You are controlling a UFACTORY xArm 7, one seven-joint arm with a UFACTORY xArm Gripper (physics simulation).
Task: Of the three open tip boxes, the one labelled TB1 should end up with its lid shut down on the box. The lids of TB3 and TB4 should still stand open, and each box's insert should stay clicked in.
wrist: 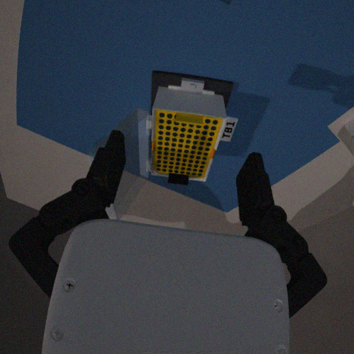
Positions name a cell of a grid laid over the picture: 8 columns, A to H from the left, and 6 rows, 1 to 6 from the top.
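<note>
There is a blue mat (B2) here, and I can see a dark piece (D2) as well. I also see a yellow insert (E3).
</note>
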